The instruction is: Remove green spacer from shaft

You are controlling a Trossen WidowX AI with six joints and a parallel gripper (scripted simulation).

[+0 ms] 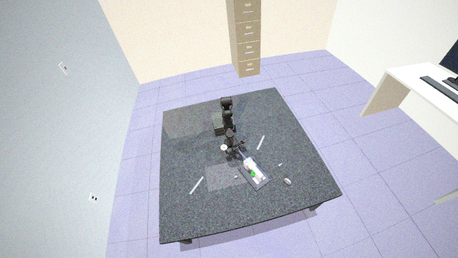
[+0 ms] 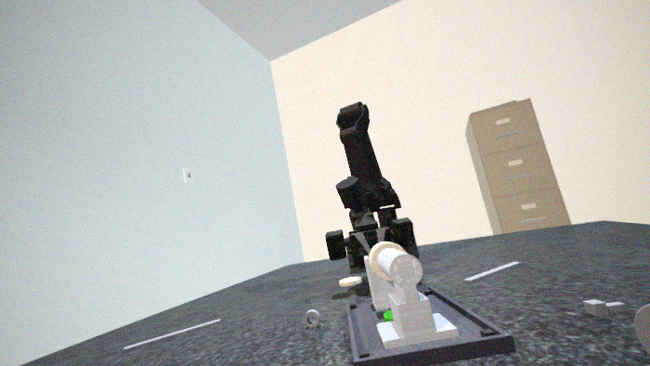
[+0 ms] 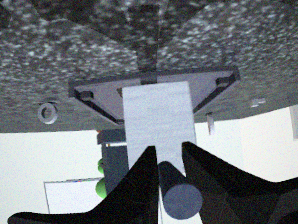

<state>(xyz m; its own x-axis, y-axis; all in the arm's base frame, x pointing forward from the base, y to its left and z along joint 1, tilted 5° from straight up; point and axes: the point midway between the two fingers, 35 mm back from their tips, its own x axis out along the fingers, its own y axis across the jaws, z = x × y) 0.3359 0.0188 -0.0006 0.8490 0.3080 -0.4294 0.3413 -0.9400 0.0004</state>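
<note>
My gripper tip is 5 cm short of the grey shaft, 2 cm to the right of it and 2 cm below it. From my gripper tip the other things lie so: bolt 26 cm to the left, 14 cm ahead, 6 cm below; green spacer 14 cm ahead, 5 cm to the left, 5 cm below.
</note>
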